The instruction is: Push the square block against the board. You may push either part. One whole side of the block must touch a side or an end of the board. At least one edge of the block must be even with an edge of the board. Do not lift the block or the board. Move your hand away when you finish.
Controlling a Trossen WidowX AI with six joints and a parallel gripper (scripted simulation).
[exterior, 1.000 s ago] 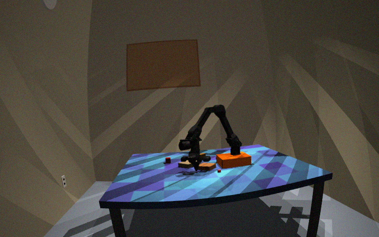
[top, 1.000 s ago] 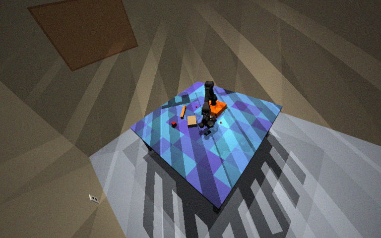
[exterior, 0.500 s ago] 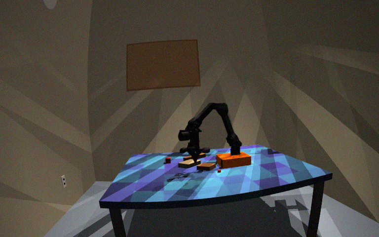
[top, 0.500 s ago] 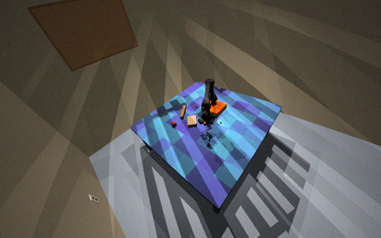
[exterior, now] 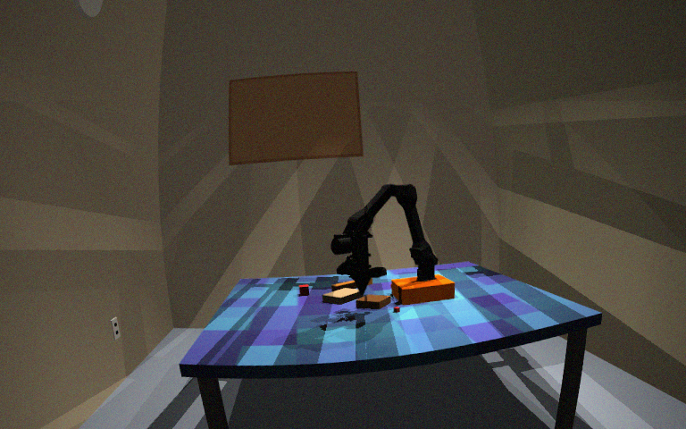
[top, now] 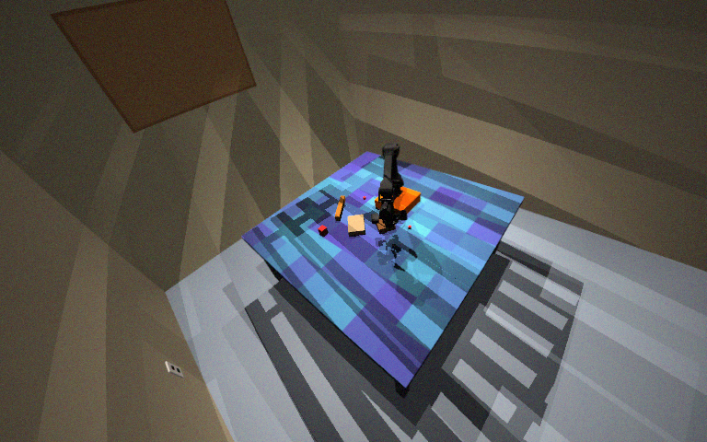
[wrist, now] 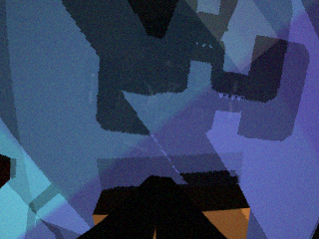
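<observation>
Right now the brown square block is 7 cm behind my gripper tip, 6 cm to the right of it and 5 cm below it. From my gripper tip the other things lie so: long narrow orange board 10 cm behind, 41 cm to the right, 5 cm below; pale tan flat slab 1 cm ahead, 22 cm to the right, 5 cm below; small red cube 13 cm ahead, 39 cm to the right, 5 cm below.
</observation>
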